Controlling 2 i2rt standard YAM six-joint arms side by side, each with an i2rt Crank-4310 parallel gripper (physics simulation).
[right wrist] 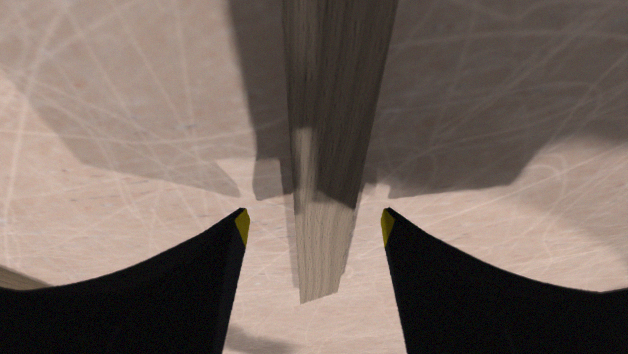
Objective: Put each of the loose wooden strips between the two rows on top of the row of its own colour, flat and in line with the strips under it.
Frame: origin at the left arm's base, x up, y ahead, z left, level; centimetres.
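Seen in the pictures: right gripper, fingertip midpoint: (315, 212).
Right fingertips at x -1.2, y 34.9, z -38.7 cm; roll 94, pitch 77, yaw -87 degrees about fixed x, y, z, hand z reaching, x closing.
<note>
Pixels of each thing's top centre, then the offset from my right fingertips to it. "spot": a spot on its surface instead. Level surfaces: height alone.
- loose wooden strip, middle of its top: (324, 217) dx +0.2, dy -0.2, dz -0.4 cm
- wooden piece, surface spot: (20, 280) spot: dx -0.8, dy -5.0, dz +24.4 cm
- scratched pinkish table top, its level: dx -1.1 cm
A loose wooden strip (325, 235), greyish brown, runs from the top edge of the right wrist view down to its near end below the middle. Its upper part lies in dark shadow. My right gripper (315, 212) is open, with one fingertip on each side of the strip near its near end and a gap to the strip on both sides. It holds nothing. My left gripper does not show. The strip's far end is outside the view.
A small part of another wooden piece (20, 280) shows at the left edge, partly hidden behind the left finger. The scratched pinkish table top (125, 225) lies under the strip, with gripper shadows across it.
</note>
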